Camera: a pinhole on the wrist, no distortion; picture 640 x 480 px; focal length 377.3 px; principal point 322.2 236.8 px. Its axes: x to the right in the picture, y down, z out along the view. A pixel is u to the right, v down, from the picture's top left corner.
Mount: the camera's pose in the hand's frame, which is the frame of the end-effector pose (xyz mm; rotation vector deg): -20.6 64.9 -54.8 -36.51 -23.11 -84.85
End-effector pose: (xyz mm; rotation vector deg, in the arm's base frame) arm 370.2 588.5 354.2 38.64 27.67 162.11
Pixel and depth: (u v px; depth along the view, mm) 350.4 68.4 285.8
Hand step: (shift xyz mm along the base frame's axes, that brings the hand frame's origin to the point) 162.1 -186.5 204.9
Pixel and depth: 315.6 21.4 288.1
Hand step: 188.7 -220.2 190.2
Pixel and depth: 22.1 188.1 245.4
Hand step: -2.1 -347.4 135.3
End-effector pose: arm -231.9 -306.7 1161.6 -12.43 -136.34 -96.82
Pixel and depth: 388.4 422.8 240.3
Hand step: -96.1 190.2 150.8
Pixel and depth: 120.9 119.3 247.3
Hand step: 143.4 170.4 254.8
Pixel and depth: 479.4 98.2 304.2
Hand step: 93.1 311.7 33.7
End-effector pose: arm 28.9 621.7 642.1 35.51 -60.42 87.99
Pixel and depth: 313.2 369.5 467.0
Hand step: -434.8 -136.6 194.1
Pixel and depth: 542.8 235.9 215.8
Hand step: -128.2 -156.5 72.8
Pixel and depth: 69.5 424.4 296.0
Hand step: -424.1 52.4 24.6
